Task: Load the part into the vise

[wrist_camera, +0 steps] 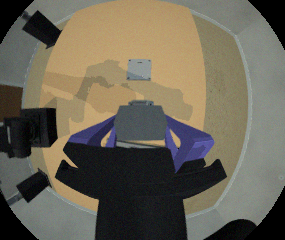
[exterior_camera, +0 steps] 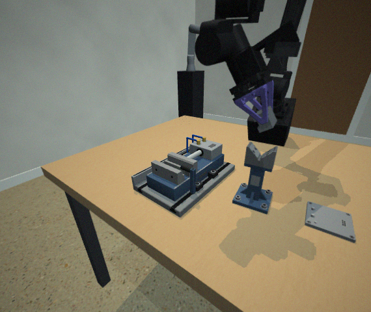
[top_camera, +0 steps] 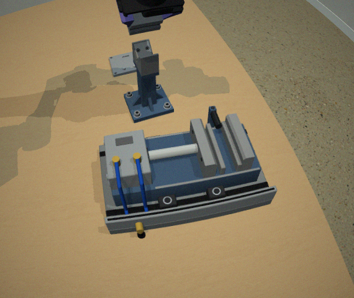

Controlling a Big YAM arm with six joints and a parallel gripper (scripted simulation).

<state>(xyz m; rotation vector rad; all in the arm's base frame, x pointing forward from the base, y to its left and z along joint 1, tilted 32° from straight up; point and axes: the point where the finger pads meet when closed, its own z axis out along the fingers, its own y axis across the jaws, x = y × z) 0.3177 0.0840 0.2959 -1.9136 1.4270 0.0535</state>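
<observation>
Now: hand 1 cm to the left of the grey part and 1 cm above it. Round my hand: cylinder rod: 20 cm to the right, 16 cm below, 1 cm ahead; then v-block stand: 18 cm below; then black work stop: 15 cm to the right, 15 cm below, 10 cm ahead.
</observation>
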